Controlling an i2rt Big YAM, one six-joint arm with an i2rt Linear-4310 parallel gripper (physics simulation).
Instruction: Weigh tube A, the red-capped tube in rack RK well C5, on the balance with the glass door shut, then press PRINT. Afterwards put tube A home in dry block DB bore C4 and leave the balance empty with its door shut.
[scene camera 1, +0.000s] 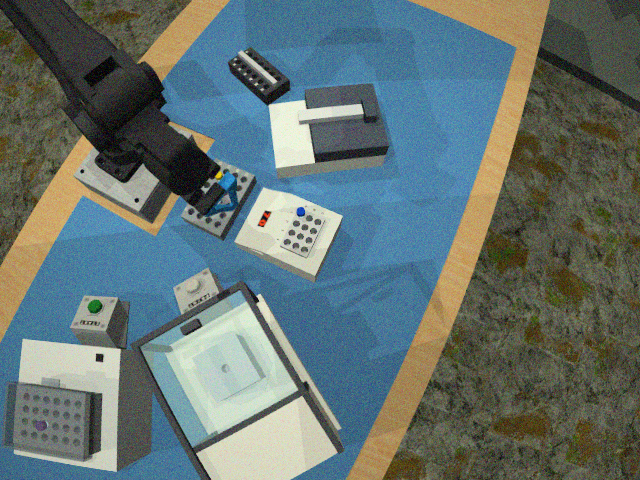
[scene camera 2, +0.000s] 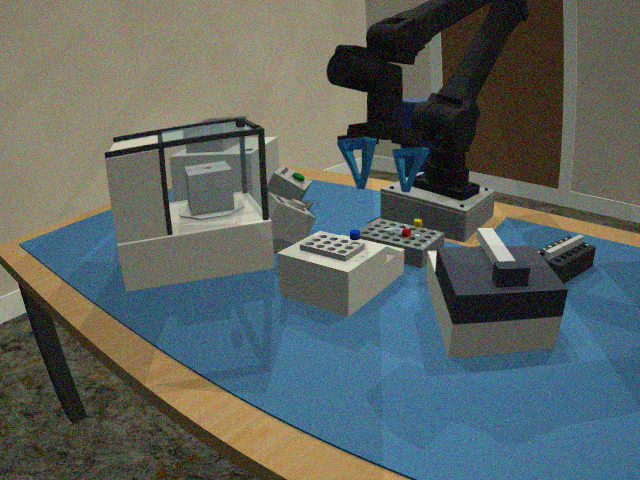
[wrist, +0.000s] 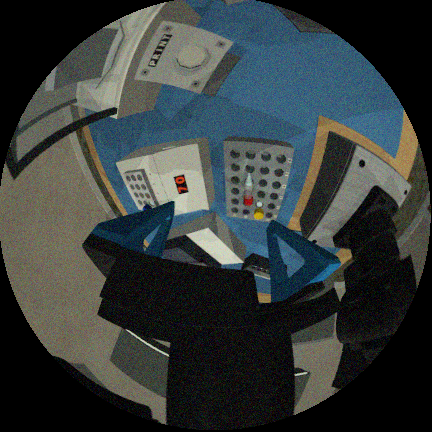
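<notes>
Tube A, red-capped, seems to lie on its side across the top of the grey rack RK, its clear tapered body pointing away from the yellow-capped tube; the arm hides it in scene camera 1. My gripper is open and empty, high above the rack. The dry block DB has a free-looking bore plate and a red display. The glass balance holds a grey holder. Whether its door is fully shut is hard to tell.
The PRINT button stands beside the balance. A green START button stands near a white machine. A dark-lidded device and a black rack lie beyond the rack. A blue cap stands on the dry block.
</notes>
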